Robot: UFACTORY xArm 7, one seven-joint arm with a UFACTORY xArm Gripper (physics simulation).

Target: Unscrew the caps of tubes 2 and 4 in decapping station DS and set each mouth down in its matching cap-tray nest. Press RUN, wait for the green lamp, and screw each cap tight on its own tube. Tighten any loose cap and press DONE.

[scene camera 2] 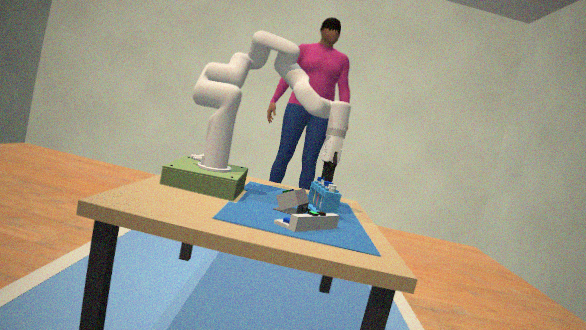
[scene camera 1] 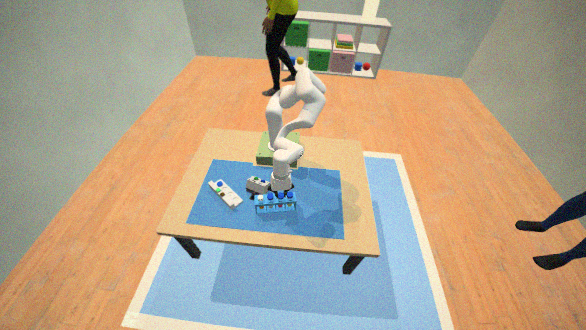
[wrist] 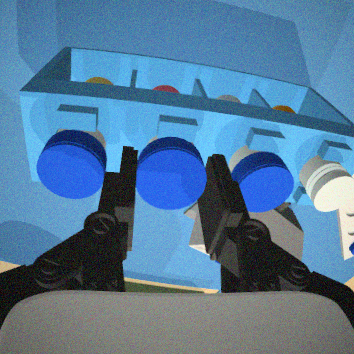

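Seen in the pictures: gripper, between the fingertips: [scene camera 2: 326, 180] [scene camera 1: 280, 196] [wrist: 169, 172]; arm's base, origin of its link: [scene camera 2: 214, 168].
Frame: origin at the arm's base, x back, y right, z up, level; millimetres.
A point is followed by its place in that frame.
The light-blue tube rack [scene camera 1: 275, 205] {x -440, y 9, z -30 mm} [scene camera 2: 325, 198] {x -409, y 120, z -7 mm} [wrist: 37, 117] {x -431, y -93, z 17 mm} holds tubes in a row. In the wrist view its caps are a blue cap [wrist: 72, 165] {x -423, y -68, z 44 mm} at the left, a blue cap [wrist: 171, 175] {x -432, y -21, z 50 mm} second, a blue cap [wrist: 263, 181] {x -433, y 30, z 44 mm} third and a white cap [wrist: 330, 189] {x -434, y 80, z 41 mm} at the right. My gripper [scene camera 1: 281, 192] {x -427, y -20, z 42 mm} [scene camera 2: 328, 179] {x -427, y -20, z 42 mm} [wrist: 169, 172] {x -427, y -20, z 42 mm} is shut on the second blue cap, which sits at its tube in the rack. Tube numbers are not readable. A white tray [scene camera 1: 231, 198] {x -368, y 263, z -68 mm} [scene camera 2: 315, 222] {x -348, y 344, z -52 mm} with round nests lies left of the rack in scene camera 1.
A grey button box [scene camera 1: 257, 185] {x -323, y 112, z -4 mm} [scene camera 2: 292, 200] {x -288, y 173, z -29 mm} [wrist: 282, 232] {x -324, y 137, z -24 mm} with a green and a blue button stands close behind the rack, near my gripper. A blue round piece [scene camera 1: 220, 184] {x -275, y 340, z -58 mm} [scene camera 2: 286, 220] {x -258, y 360, z -60 mm} sits at one end of the white tray, beside green and dark pieces. The arm's green base [scene camera 2: 204, 177] {x 19, y 125, z -22 mm} is at the table's back.
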